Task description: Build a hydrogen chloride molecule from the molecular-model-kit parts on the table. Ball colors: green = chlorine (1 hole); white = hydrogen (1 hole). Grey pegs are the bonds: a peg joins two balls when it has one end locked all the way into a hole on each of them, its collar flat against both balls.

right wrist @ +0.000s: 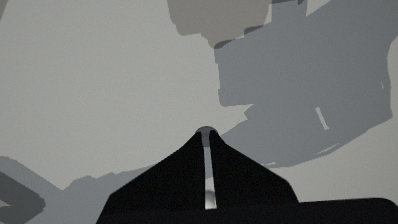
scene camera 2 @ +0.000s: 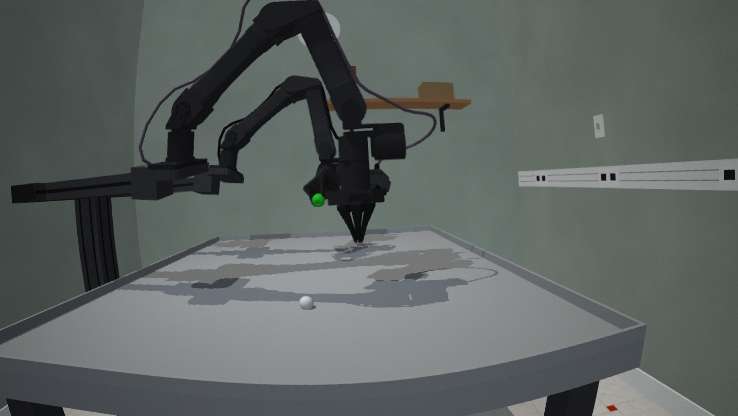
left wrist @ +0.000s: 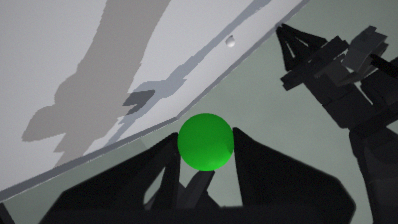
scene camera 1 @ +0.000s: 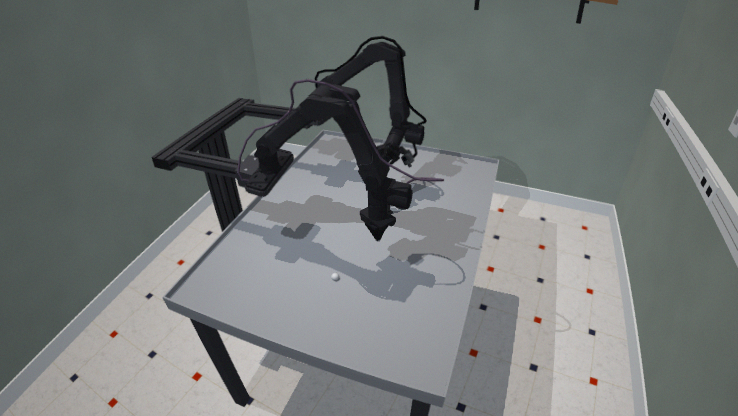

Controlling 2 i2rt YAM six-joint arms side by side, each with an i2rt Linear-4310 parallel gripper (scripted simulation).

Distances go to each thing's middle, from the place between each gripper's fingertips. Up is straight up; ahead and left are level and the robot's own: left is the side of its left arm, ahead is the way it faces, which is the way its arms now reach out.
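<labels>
The green ball [left wrist: 205,141] is 1 cm to the right of my left hand, and going by its middle, the ball is nearer to my left hand than to my right hand.
From my right hand [scene camera 2: 358,241], the green ball's 70 mm above, then 70 mm behind and 290 mm to the left.
</labels>
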